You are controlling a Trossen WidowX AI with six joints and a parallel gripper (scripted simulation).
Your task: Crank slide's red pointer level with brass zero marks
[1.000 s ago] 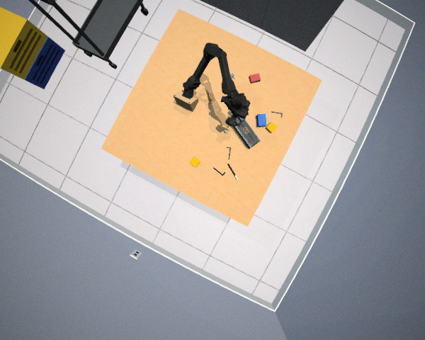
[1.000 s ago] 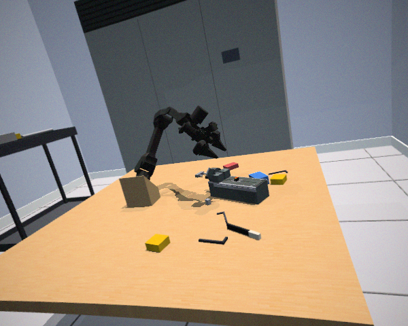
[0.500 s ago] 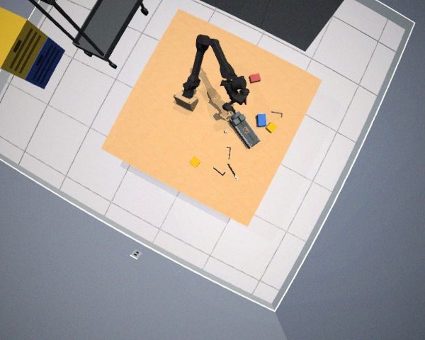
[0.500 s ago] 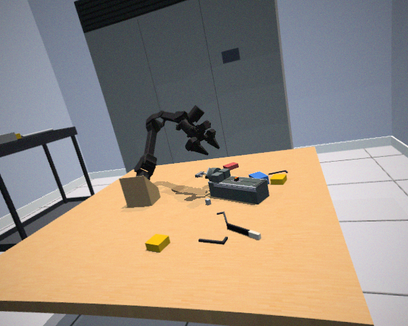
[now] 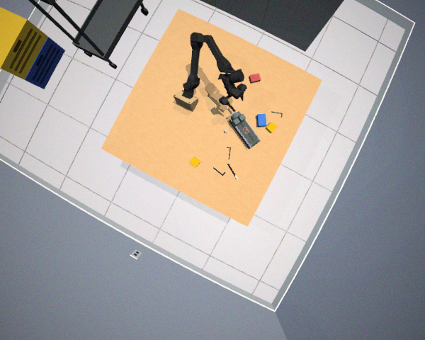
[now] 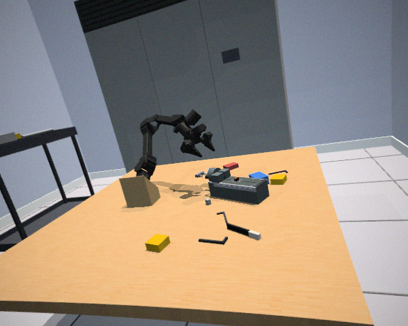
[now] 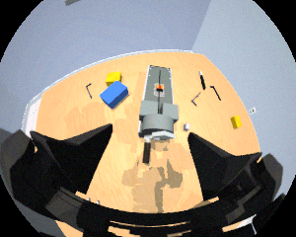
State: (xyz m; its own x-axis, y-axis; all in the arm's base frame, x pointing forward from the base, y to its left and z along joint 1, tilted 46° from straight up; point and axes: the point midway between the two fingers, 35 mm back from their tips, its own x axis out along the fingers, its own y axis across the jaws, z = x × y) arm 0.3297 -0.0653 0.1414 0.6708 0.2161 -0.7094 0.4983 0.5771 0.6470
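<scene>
Right now the dark crank handle is 120 mm below my gripper tip, 20 mm behind it and 10 mm to the left of it. Also, from my gripper tip: small grey cube: 180 mm below, 150 mm to the right, 10 mm behind; then blue block: 210 mm ahead, 170 mm below, 30 mm to the left; then red pointer: 130 mm ahead, 110 mm below, 100 mm to the right.
</scene>
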